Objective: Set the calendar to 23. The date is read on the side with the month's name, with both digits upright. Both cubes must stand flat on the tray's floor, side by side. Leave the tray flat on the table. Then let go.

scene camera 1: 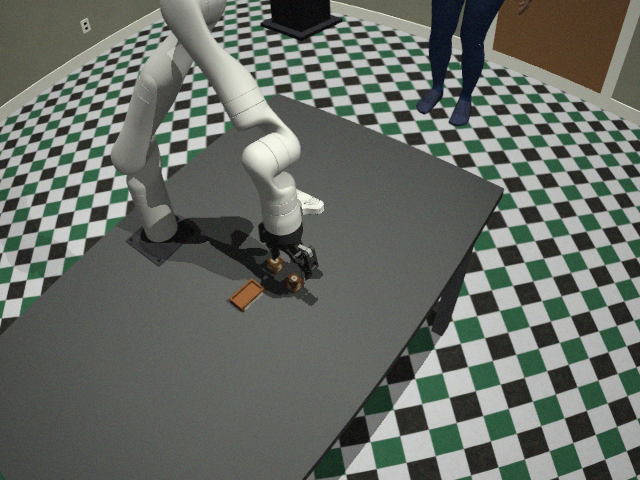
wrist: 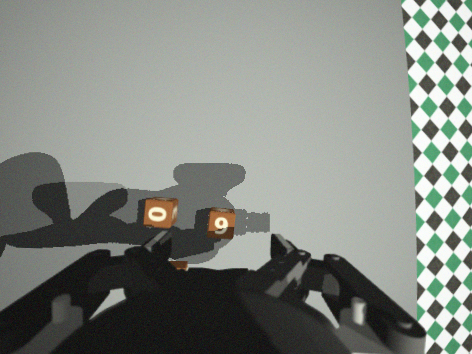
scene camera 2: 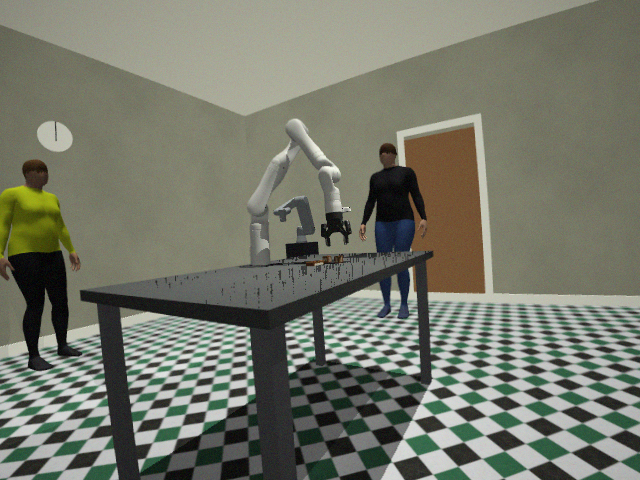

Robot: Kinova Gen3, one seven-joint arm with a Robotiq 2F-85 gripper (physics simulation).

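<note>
An orange tray [scene camera 1: 246, 295] [scene camera 2: 313, 263] lies empty on the table; a pale strip shows along one side, its lettering too small to read. A sliver of orange, apparently the tray [wrist: 179, 265], shows behind the left finger in the wrist view. An orange-brown cube with 0 on top [scene camera 1: 274, 265] [wrist: 157, 213] stands on the table outside the tray. A second cube [scene camera 1: 294, 282] [wrist: 221, 223], its top reading like a 9 in the wrist view, stands apart from it. My gripper [scene camera 1: 292, 266] [scene camera 2: 337, 242] [wrist: 221, 243] is open and empty, pointing down above the cubes.
The dark table [scene camera 1: 155, 372] [scene camera 2: 206, 289] bears the arm's base plate [scene camera 1: 155, 250]. Its long edge runs at the right of the wrist view. Arm shadows fall around the cubes. A person in blue trousers [scene camera 1: 467, 46] [scene camera 2: 395, 237] stands beyond the table.
</note>
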